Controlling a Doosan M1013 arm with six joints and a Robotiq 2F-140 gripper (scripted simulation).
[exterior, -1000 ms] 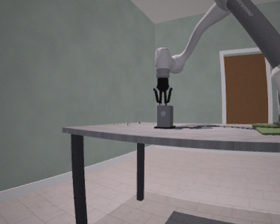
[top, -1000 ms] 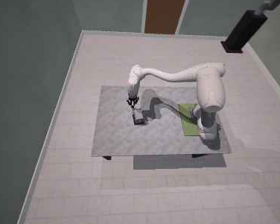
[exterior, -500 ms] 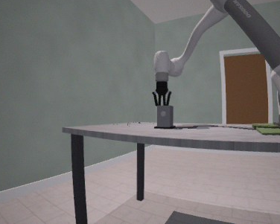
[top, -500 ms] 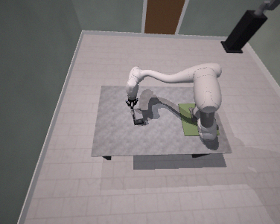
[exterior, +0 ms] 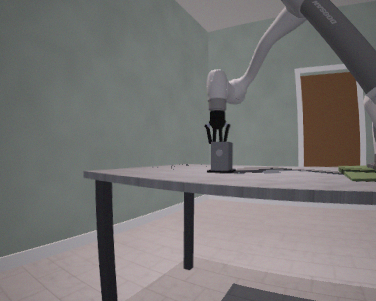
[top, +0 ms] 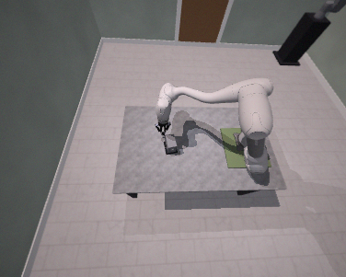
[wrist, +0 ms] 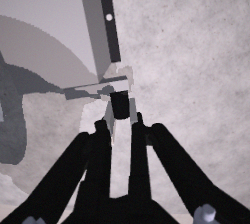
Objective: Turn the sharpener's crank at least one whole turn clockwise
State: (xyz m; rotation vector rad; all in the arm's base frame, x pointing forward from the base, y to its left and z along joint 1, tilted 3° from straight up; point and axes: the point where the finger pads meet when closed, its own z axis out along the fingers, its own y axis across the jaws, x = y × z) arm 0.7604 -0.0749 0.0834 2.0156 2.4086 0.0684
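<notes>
My gripper is now 2 cm to the right of the sharpener crank, 1 cm past it and 1 cm above it.
</notes>
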